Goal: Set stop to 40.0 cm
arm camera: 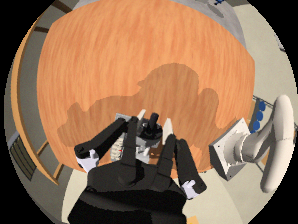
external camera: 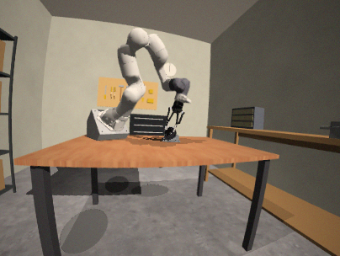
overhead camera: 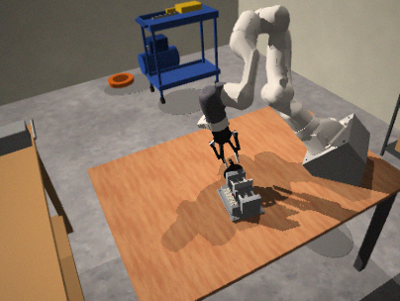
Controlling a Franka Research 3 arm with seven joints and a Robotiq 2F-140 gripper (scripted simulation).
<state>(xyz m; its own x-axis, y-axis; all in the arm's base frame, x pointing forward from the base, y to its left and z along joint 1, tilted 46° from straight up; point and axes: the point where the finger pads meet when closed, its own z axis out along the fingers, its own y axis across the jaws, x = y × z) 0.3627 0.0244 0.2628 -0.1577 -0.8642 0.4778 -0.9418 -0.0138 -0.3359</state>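
The handwheel lies 2 cm to the left of my hand and 2 cm below it.
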